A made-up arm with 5 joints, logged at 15 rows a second.
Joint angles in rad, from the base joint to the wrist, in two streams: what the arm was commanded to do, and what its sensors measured. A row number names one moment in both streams.
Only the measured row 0 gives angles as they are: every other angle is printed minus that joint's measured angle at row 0.
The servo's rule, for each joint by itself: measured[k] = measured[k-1] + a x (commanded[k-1-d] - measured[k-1]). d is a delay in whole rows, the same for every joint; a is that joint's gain. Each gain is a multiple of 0.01, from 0.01 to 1. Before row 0 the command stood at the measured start. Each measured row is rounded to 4 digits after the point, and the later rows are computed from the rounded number. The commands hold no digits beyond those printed.
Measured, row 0:
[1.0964 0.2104 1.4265 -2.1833 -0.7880]
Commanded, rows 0 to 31:
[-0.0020 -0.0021 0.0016 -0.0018 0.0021]
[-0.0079 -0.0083 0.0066 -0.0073 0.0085]
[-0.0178 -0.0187 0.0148 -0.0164 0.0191]
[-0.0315 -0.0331 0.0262 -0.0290 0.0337]
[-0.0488 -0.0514 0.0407 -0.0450 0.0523]
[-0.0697 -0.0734 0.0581 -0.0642 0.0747]
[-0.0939 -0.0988 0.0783 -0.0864 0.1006]
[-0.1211 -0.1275 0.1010 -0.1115 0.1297]
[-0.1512 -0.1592 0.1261 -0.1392 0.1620]
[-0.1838 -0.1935 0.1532 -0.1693 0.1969]
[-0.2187 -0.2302 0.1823 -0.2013 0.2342]
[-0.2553 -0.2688 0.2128 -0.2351 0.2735]
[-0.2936 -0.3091 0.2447 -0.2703 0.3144]
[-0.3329 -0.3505 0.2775 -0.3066 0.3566]
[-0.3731 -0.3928 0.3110 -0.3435 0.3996]
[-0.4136 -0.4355 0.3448 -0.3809 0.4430]
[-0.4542 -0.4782 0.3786 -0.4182 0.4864]
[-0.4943 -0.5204 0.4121 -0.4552 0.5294]
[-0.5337 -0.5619 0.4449 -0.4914 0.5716]
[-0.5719 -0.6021 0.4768 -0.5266 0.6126]
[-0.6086 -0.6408 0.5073 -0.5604 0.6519]
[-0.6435 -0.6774 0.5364 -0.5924 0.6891]
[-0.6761 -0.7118 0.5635 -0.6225 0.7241]
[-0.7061 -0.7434 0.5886 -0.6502 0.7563]
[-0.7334 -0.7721 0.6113 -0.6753 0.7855]
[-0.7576 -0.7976 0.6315 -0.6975 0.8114]
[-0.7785 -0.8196 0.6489 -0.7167 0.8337]
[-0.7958 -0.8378 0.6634 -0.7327 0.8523]
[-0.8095 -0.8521 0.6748 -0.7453 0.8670]
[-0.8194 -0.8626 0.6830 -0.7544 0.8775]
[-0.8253 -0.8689 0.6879 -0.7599 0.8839]
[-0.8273 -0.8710 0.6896 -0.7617 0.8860]
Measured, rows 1 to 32:
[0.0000 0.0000 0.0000 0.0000 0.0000]
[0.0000 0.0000 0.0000 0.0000 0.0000]
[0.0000 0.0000 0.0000 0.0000 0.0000]
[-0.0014 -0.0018 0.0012 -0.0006 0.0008]
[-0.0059 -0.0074 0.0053 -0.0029 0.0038]
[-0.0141 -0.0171 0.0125 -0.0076 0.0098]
[-0.0261 -0.0309 0.0229 -0.0151 0.0191]
[-0.0418 -0.0485 0.0364 -0.0256 0.0320]
[-0.0611 -0.0699 0.0529 -0.0391 0.0487]
[-0.0837 -0.0948 0.0722 -0.0557 0.0689]
[-0.1095 -0.1229 0.0941 -0.0752 0.0926]
[-0.1383 -0.1541 0.1184 -0.0976 0.1197]
[-0.1697 -0.1880 0.1448 -0.1227 0.1498]
[-0.2035 -0.2243 0.1733 -0.1502 0.1827]
[-0.2392 -0.2626 0.2033 -0.1799 0.2181]
[-0.2767 -0.3026 0.2348 -0.2115 0.2557]
[-0.3155 -0.3438 0.2673 -0.2448 0.2951]
[-0.3552 -0.3859 0.3005 -0.2793 0.3359]
[-0.3955 -0.4286 0.3342 -0.3149 0.3777]
[-0.4360 -0.4713 0.3679 -0.3511 0.4201]
[-0.4762 -0.5135 0.4015 -0.3875 0.4627]
[-0.5159 -0.5551 0.4345 -0.4239 0.5052]
[-0.5545 -0.5955 0.4666 -0.4598 0.5471]
[-0.5918 -0.6345 0.4975 -0.4950 0.5880]
[-0.6275 -0.6714 0.5271 -0.5291 0.6274]
[-0.6610 -0.7061 0.5548 -0.5618 0.6651]
[-0.6921 -0.7382 0.5805 -0.5927 0.7007]
[-0.7206 -0.7674 0.6039 -0.6216 0.7338]
[-0.7461 -0.7934 0.6249 -0.6482 0.7641]
[-0.7685 -0.8159 0.6431 -0.6722 0.7912]
[-0.7873 -0.8347 0.6585 -0.6934 0.8150]
[-0.8026 -0.8497 0.6709 -0.7116 0.8353]
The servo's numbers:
d 3
a 0.69 0.86 0.76 0.35 0.39

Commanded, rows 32 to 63:
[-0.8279 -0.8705 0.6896 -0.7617 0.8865]
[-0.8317 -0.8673 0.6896 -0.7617 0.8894]
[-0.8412 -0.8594 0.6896 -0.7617 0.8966]
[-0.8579 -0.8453 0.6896 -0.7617 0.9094]
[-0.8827 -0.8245 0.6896 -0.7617 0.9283]
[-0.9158 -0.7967 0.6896 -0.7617 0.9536]
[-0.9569 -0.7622 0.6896 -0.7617 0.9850]
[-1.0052 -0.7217 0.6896 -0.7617 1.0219]
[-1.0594 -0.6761 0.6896 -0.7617 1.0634]
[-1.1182 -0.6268 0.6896 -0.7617 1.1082]
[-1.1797 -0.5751 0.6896 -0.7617 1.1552]
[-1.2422 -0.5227 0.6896 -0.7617 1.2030]
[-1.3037 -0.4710 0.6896 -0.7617 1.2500]
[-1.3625 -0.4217 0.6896 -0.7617 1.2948]
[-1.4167 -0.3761 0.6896 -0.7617 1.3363]
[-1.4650 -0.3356 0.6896 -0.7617 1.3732]
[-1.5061 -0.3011 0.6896 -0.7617 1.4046]
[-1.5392 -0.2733 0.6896 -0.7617 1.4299]
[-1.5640 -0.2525 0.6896 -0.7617 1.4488]
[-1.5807 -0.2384 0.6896 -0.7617 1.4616]
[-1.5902 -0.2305 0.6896 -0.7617 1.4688]
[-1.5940 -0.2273 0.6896 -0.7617 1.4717]
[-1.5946 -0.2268 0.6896 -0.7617 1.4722]
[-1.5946 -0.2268 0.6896 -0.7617 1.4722]
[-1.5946 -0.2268 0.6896 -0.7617 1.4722]
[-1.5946 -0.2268 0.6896 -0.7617 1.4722]
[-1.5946 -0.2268 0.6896 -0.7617 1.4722]
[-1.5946 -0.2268 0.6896 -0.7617 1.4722]
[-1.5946 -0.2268 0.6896 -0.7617 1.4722]
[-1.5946 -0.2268 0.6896 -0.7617 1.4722]
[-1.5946 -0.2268 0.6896 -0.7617 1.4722]
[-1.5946 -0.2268 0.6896 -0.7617 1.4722]
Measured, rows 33 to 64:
[-0.8142 -0.8608 0.6801 -0.7266 0.8518]
[-0.8219 -0.8678 0.6860 -0.7383 0.8643]
[-0.8256 -0.8706 0.6887 -0.7465 0.8728]
[-0.8272 -0.8705 0.6894 -0.7518 0.8781]
[-0.8303 -0.8677 0.6896 -0.7553 0.8825]
[-0.8378 -0.8606 0.6896 -0.7575 0.8880]
[-0.8517 -0.8474 0.6896 -0.7590 0.8963]
[-0.8731 -0.8277 0.6896 -0.7599 0.9088]
[-0.9026 -0.8010 0.6896 -0.7605 0.9263]
[-0.9401 -0.7676 0.6896 -0.7609 0.9492]
[-0.9850 -0.7281 0.6896 -0.7612 0.9776]
[-1.0363 -0.6834 0.6896 -0.7614 1.0111]
[-1.0928 -0.6347 0.6896 -0.7615 1.0490]
[-1.1528 -0.5834 0.6896 -0.7616 1.0904]
[-1.2145 -0.5312 0.6896 -0.7616 1.1343]
[-1.2760 -0.4794 0.6896 -0.7616 1.1794]
[-1.3357 -0.4298 0.6896 -0.7616 1.2244]
[-1.3916 -0.3836 0.6896 -0.7616 1.2680]
[-1.4422 -0.3423 0.6896 -0.7616 1.3090]
[-1.4863 -0.3069 0.6896 -0.7616 1.3463]
[-1.5228 -0.2780 0.6896 -0.7616 1.3789]
[-1.5512 -0.2561 0.6896 -0.7616 1.4062]
[-1.5716 -0.2409 0.6896 -0.7616 1.4278]
[-1.5844 -0.2320 0.6896 -0.7616 1.4438]
[-1.5910 -0.2280 0.6896 -0.7616 1.4547]
[-1.5935 -0.2270 0.6896 -0.7616 1.4615]
[-1.5943 -0.2268 0.6896 -0.7616 1.4657]
[-1.5945 -0.2268 0.6896 -0.7616 1.4682]
[-1.5946 -0.2268 0.6896 -0.7616 1.4698]
[-1.5946 -0.2268 0.6896 -0.7616 1.4707]
[-1.5946 -0.2268 0.6896 -0.7616 1.4713]
[-1.5946 -0.2268 0.6896 -0.7616 1.4717]

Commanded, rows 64 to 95:
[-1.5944 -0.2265 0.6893 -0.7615 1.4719]
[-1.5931 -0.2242 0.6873 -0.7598 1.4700]
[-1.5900 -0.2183 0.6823 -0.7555 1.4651]
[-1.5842 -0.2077 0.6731 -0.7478 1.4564]
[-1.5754 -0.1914 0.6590 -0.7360 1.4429]
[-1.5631 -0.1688 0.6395 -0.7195 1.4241]
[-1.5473 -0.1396 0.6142 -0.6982 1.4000]
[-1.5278 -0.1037 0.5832 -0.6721 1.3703]
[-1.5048 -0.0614 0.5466 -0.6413 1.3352]
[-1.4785 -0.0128 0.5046 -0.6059 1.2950]
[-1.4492 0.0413 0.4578 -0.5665 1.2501]
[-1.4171 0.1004 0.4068 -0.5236 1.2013]
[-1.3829 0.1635 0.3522 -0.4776 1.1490]
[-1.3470 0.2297 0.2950 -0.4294 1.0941]
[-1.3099 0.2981 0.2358 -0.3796 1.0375]
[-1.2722 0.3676 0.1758 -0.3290 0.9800]
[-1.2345 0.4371 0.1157 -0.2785 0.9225]
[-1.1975 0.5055 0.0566 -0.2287 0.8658]
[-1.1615 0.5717 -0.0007 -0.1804 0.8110]
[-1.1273 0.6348 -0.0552 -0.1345 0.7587]
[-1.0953 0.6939 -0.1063 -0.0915 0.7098]
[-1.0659 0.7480 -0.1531 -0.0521 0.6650]
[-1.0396 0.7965 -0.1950 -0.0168 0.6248]
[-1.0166 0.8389 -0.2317 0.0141 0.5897]
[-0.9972 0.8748 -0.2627 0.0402 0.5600]
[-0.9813 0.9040 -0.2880 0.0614 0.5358]
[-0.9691 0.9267 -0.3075 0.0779 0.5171]
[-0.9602 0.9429 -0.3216 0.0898 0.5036]
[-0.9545 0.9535 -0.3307 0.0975 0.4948]
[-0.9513 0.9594 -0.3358 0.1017 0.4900]
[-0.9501 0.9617 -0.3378 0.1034 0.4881]
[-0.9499 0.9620 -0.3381 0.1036 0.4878]
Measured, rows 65 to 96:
[-1.5946 -0.2268 0.6896 -0.7616 1.4719]
[-1.5946 -0.2268 0.6896 -0.7616 1.4720]
[-1.5946 -0.2268 0.6896 -0.7616 1.4721]
[-1.5945 -0.2265 0.6894 -0.7616 1.4720]
[-1.5935 -0.2245 0.6878 -0.7610 1.4712]
[-1.5911 -0.2192 0.6836 -0.7591 1.4688]
[-1.5863 -0.2093 0.6756 -0.7551 1.4640]
[-1.5788 -0.1939 0.6630 -0.7484 1.4558]
[-1.5680 -0.1723 0.6451 -0.7383 1.4434]
[-1.5537 -0.1442 0.6216 -0.7243 1.4265]
[-1.5358 -0.1094 0.5924 -0.7060 1.4046]
[-1.5144 -0.0681 0.5576 -0.6834 1.3775]
[-1.4896 -0.0205 0.5173 -0.6563 1.3453]
[-1.4617 0.0326 0.4721 -0.6249 1.3082]
[-1.4309 0.0909 0.4225 -0.5894 1.2665]
[-1.3978 0.1533 0.3691 -0.5503 1.2207]
[-1.3627 0.2190 0.3128 -0.5080 1.1713]
[-1.3263 0.2870 0.2543 -0.4631 1.1191]
[-1.2890 0.3563 0.1946 -0.4162 1.0649]
[-1.2514 0.4258 0.1346 -0.3680 1.0094]
[-1.2142 0.4943 0.0753 -0.3192 0.9534]
[-1.1778 0.5609 0.0175 -0.2706 0.8979]
[-1.1430 0.6245 -0.0378 -0.2230 0.8436]
[-1.1101 0.6842 -0.0899 -0.1770 0.7914]
[-1.0796 0.7391 -0.1379 -0.1333 0.7421]
[-1.0520 0.7885 -0.1813 -0.0925 0.6964]
[-1.0276 0.8318 -0.2196 -0.0552 0.6548]
[-1.0066 0.8688 -0.2524 -0.0218 0.6178]
[-0.9891 0.8991 -0.2795 0.0073 0.5858]
[-0.9753 0.9228 -0.3008 0.0320 0.5590]
[-0.9649 0.9401 -0.3166 0.0522 0.5374]
[-0.9577 0.9516 -0.3273 0.0681 0.5208]

